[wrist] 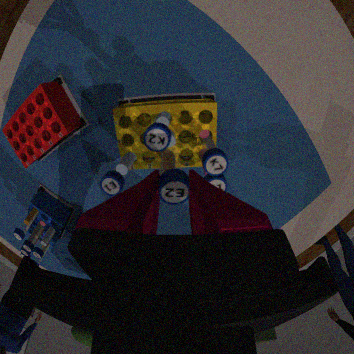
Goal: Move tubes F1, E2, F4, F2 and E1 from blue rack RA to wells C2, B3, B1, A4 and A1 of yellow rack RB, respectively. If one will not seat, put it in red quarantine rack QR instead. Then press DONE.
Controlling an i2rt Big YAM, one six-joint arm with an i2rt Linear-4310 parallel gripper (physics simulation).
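Places are measured from the arm's base along level axes (x left, y back, z up), in millimetres.
Where they show: gripper, fingertip midpoint: (173, 176).
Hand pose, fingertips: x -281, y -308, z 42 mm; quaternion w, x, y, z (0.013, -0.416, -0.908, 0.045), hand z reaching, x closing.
Things, the pixels of their top centre, and the offset from my fingertips. "spot": a spot on its surface instead. Level surfaces: height alone.
- tube E2 at a spot on its surface: (174, 192) spot: dz +10, dx +5, dy +5 mm
- yellow rack RB at its top centre: (165, 137) dz -109, dx +13, dy -5 mm
- Tube K2 at its top centre: (157, 138) dz -34, dx -4, dy -22 mm
- Tube K7 at a spot on its surface: (215, 162) spot: dz -34, dx -20, dy +31 mm
- capped tube at a spot on its surface: (112, 183) spot: dz -34, dx +61, dy -28 mm
- Blue rack RA at its top centre: (40, 228) dz -109, dx +349, dy -97 mm
- Red rack QR at its top centre: (29, 130) dz -109, dx +134, dy -182 mm
- blue mat at its surface level: dz -162 mm
My gripper (173, 176) is shut on tube E2 (174, 192), whose blue-rimmed white cap faces the camera. It holds the tube at the near edge of yellow rack RB (136, 111); the tube's lower end is hard to make out. Tube K2 (157, 137) leans in view over the rack's middle. Tube K7 (215, 162) is at its right side. A capped tube (112, 183), its label reading like F1 or E1, is at the near left. Blue rack RA (57, 204) is at the lower left with several capped tubes (27, 248), labels too small to read. Red rack QR (59, 106) is at the upper left.
Another capped tube (217, 183) shows partly behind the right finger, close to K7. The racks stand on a blue mat (260, 120) with a pale curved border. Dark shadows cross the mat. The DONE button cannot be made out.
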